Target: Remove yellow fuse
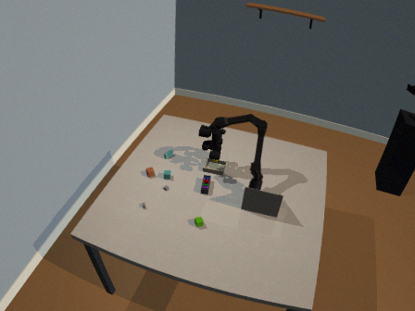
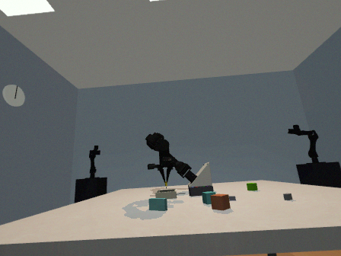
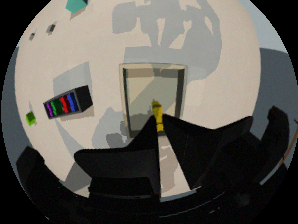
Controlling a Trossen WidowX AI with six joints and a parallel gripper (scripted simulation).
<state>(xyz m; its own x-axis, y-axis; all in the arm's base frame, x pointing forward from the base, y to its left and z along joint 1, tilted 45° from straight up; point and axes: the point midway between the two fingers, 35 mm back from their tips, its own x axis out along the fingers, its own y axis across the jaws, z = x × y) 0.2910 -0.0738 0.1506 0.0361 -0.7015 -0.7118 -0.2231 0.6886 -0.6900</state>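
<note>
Right now my gripper tip is 10 mm above the yellow fuse. The rest, counted from my gripper tip: green cube 80 mm behind, 460 mm to the left, 50 mm below; then grey tray 70 mm below; then orange cube 340 mm ahead, 220 mm to the left, 50 mm below.
</note>
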